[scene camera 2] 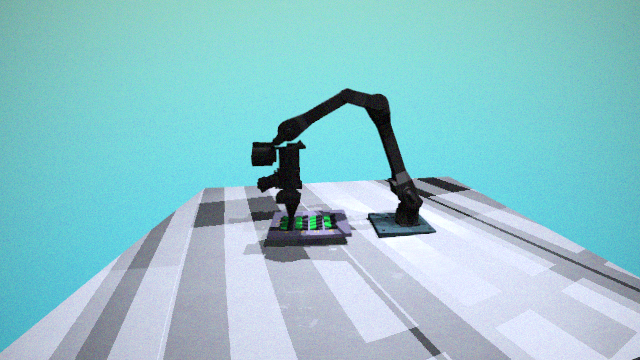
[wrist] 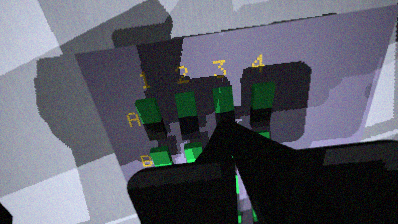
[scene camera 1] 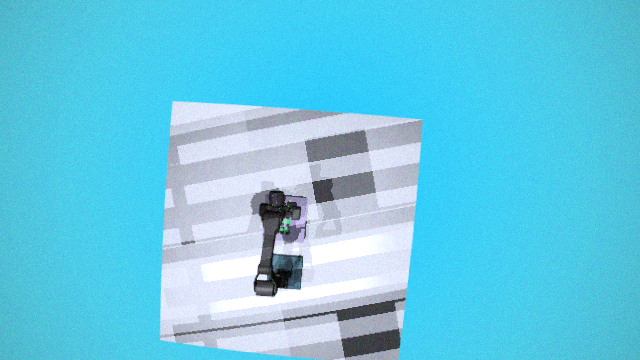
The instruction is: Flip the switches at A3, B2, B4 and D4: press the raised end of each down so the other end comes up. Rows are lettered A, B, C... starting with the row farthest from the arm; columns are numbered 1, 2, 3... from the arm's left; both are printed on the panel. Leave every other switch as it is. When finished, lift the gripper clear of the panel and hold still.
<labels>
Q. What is my gripper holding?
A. Nothing.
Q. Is my gripper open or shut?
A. Shut.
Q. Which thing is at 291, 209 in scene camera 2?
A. My gripper.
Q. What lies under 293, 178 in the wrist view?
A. My gripper.
</labels>
